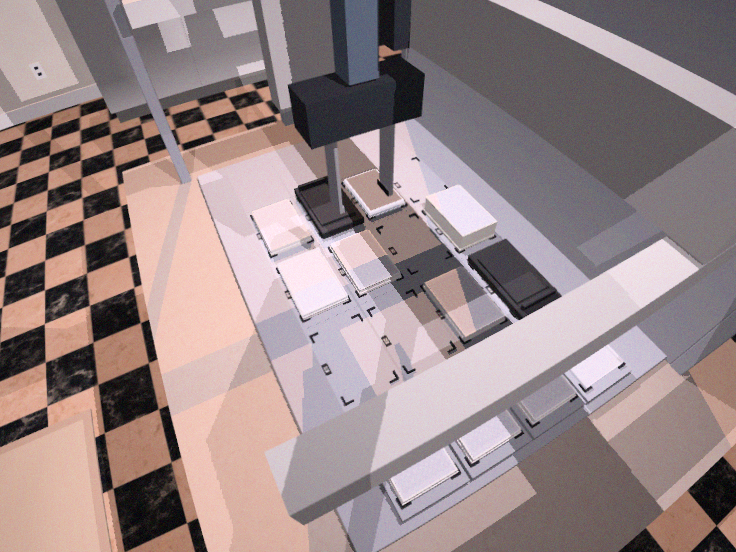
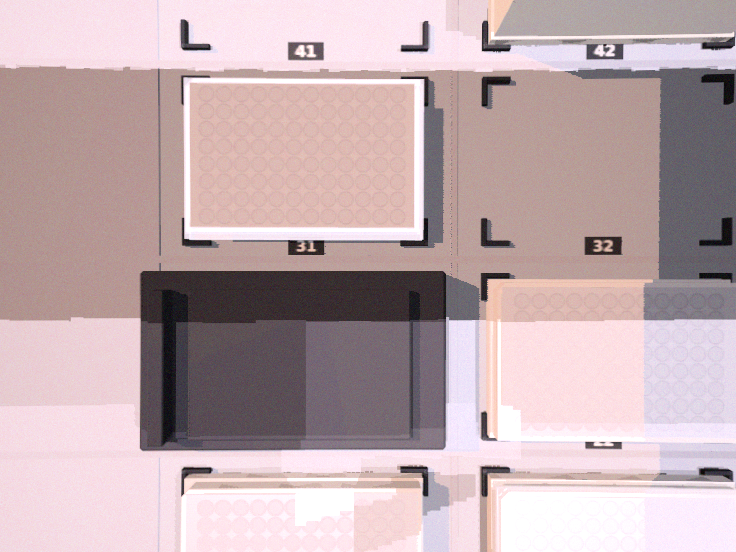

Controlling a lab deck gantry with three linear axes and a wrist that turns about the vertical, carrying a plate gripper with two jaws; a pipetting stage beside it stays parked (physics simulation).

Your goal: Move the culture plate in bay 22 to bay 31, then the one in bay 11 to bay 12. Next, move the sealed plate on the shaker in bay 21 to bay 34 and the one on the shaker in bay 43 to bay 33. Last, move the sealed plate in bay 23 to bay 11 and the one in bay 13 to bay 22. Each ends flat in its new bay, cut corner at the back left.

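Where they show: gripper, fingertip midpoint: (image 1: 361,197); robot's base, link origin: (image 1: 251,216).
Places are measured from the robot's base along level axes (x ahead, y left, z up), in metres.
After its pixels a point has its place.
Observation:
My gripper (image 1: 365,203) @(x 0.228, y 0.150, z 0.160 m) is open and empty, high over bays 21 and 31. The bay 31 plate (image 1: 373,191) @(x 0.072, y 0.253, z 0.014 m) (image 2: 306,154) @(x 0.066, y 0.257, z 0.014 m) lies flat. The dark shaker (image 1: 324,204) @(x 0.068, y 0.141, z 0.024 m) (image 2: 297,297) @(x 0.063, y 0.184, z 0.024 m) in bay 21 bears no plate. A plate (image 1: 362,258) @(x 0.228, y 0.146, z 0.014 m) (image 2: 570,368) @(x 0.203, y 0.146, z 0.014 m) lies flat in bay 22, one (image 1: 280,225) @(x 0.071, y 0.042, z 0.014 m) (image 2: 267,522) @(x 0.046, y 0.067, z 0.014 m) in bay 11 and one (image 1: 313,282) @(x 0.237, y 0.044, z 0.017 m) (image 2: 570,522) @(x 0.202, y 0.068, z 0.017 m) in bay 12. Bays 13 and 23 show bare brackets. A plate (image 1: 460,297) @(x 0.387, y 0.253, z 0.014 m) lies in bay 33 and one (image 1: 546,401) @(x 0.605, y 0.249, z 0.029 m) in bay 34, partly hidden. The shaker (image 1: 514,276) @(x 0.401, y 0.359, z 0.024 m) in bay 43 bears no plate. Some cut corners are too faint to tell.
A tall pale block (image 1: 460,213) @(x 0.239, y 0.355, z 0.042 m) (image 2: 624,17) @(x 0.225, y 0.323, z 0.022 m) stands in bay 42. Bays 32 and 41 show bare brackets. The pale front beam (image 1: 505,368) @(x 0.625, y 0.035, z 0.400 m) hides part of the deck. White plates (image 1: 423,475) @(x 0.602, y 0.041, z 0.029 m) (image 1: 486,438) @(x 0.603, y 0.141, z 0.029 m) (image 1: 596,365) @(x 0.601, y 0.361, z 0.023 m) lie in bays 14, 24 and 44.

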